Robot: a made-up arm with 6 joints. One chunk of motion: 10 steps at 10 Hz.
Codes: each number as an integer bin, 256 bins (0 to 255) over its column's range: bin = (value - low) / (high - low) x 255, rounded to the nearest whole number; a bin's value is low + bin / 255 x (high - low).
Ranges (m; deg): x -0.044..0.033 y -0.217..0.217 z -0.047..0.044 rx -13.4..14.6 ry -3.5..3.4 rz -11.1..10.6
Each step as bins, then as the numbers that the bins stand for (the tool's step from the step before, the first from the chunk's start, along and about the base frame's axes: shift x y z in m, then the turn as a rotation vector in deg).
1 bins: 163 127 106 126 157 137
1 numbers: 0.00522 -0.00085 -0.00917 0.435 0.748 0.558
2 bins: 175 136 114 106 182 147
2 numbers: 0.00884 0.01447 -0.00632 -1.761 1.425 1.409
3 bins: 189 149 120 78 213 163
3 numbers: 0.01307 0.03659 -0.00418 -4.835 2.264 2.771
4 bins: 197 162 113 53 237 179
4 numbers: 0.01549 0.05872 -0.00667 -7.580 2.913 4.133
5 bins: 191 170 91 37 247 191
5 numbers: 0.01367 0.07233 -0.01453 -9.337 3.184 5.154
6 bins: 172 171 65 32 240 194
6 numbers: 0.00794 0.07404 -0.02380 -9.886 2.994 5.409
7 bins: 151 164 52 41 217 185
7 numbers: 0.00160 0.06212 -0.02844 -8.898 2.372 4.643
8 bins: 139 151 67 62 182 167
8 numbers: -0.00203 0.04000 -0.02309 -6.592 1.425 3.111
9 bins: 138 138 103 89 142 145
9 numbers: -0.00233 0.01787 -0.01024 -3.627 0.342 1.239
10 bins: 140 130 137 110 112 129
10 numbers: -0.00173 0.00425 0.00189 -1.322 -0.469 -0.122
